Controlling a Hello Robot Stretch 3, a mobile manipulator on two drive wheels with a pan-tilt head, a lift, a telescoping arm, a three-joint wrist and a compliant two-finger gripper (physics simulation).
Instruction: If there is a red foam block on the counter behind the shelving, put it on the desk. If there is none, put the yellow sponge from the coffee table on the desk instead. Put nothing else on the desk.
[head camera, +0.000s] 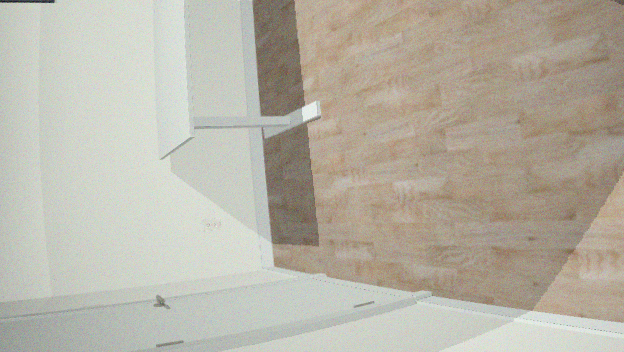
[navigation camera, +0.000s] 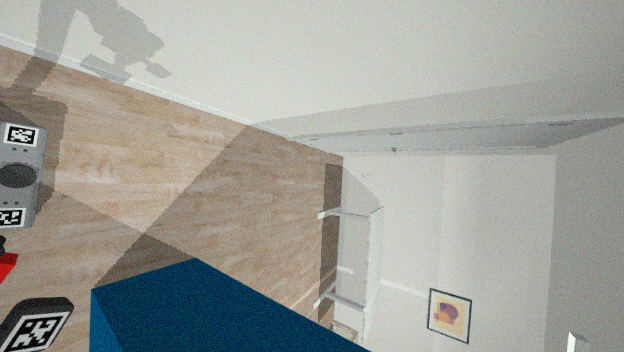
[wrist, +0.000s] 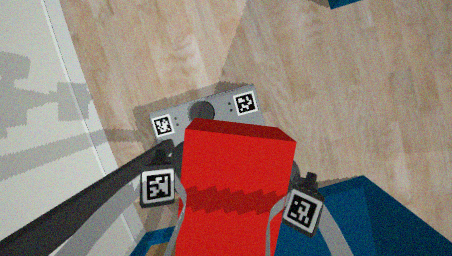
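Pixels of known places: gripper, fingertip midpoint: (wrist: 234, 166); robot's base, link origin: (navigation camera: 17, 174) (wrist: 211, 109).
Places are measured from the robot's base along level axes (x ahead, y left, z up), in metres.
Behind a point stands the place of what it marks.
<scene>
My gripper (wrist: 234, 166) {y -0.122, x -0.020, z 0.667 m} is shut on a red foam block (wrist: 235, 160) {y -0.131, x -0.001, z 0.718 m} (navigation camera: 6, 265) {y -0.109, x 0.015, z 0.721 m}, which stands between its two fingers in the wrist view; a corner of the block shows at the left edge of the navigation view. A white desk (head camera: 172, 75) {y -0.558, x 2.499, z 0.721 m} (navigation camera: 376, 250) {y -0.712, x 2.615, z 0.721 m} stands against the far wall, with its legs and feet on the wooden floor. The desk is well apart from the gripper, and its top is seen nearly edge-on. The counter, the coffee table and the yellow sponge do not show.
A blue shelving unit (navigation camera: 200, 310) {y -0.485, x 0.459, z 0.501 m} (wrist: 350, 210) stands close by. More blue furniture (wrist: 345, 4) {y -0.544, x 0.230, z 0.014 m} shows at the wrist view's top edge. A grey door (head camera: 225, 310) {y 0.538, x 1.924, z 0.703 m} (navigation camera: 430, 140) {y 0.536, x 1.882, z 1.256 m} is in the side wall. A framed picture (navigation camera: 449, 316) {y -1.452, x 3.072, z 1.589 m} hangs beyond the desk. My base (wrist: 222, 107) {y -0.063, x 0.004, z 0.160 m} (navigation camera: 41, 160) {y 0.057, x 0.045, z 0.151 m} is below the gripper.
</scene>
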